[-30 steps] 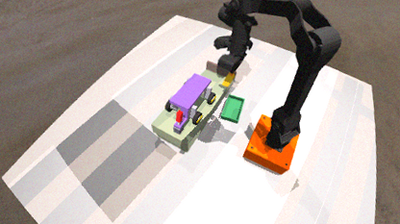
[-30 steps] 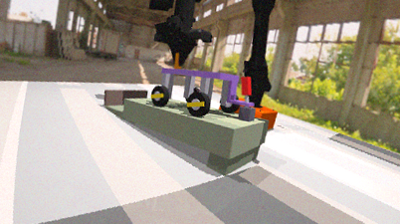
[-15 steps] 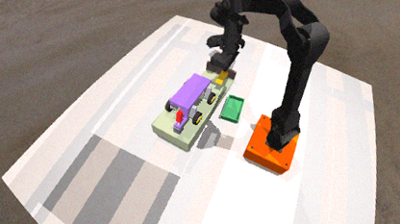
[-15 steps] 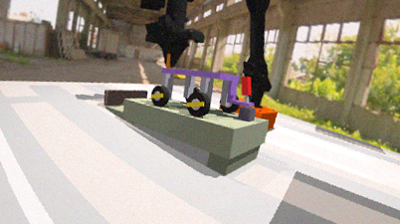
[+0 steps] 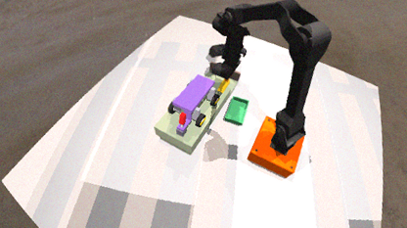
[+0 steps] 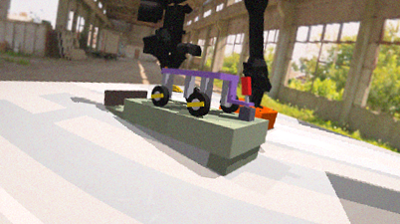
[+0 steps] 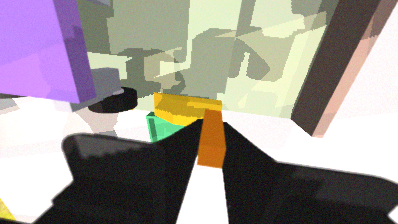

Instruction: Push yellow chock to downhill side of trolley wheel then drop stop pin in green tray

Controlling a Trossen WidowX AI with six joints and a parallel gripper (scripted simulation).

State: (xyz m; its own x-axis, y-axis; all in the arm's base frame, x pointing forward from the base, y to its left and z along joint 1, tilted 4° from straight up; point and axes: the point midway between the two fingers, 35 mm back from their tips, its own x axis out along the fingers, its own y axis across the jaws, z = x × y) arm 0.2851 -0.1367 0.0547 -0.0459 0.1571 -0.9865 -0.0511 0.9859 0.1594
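Now: gripper tip 270 mm to the right of the red-headed stop pin, 20 mm below it and 20 mm short of it. Also, from my gripper tip: low brown slab (110 mm to the right, 80 mm below, 60 mm ahead); then purple trolley (160 mm to the left, 50 mm ahead); then yellow chock (20 mm to the left, 10 mm below).
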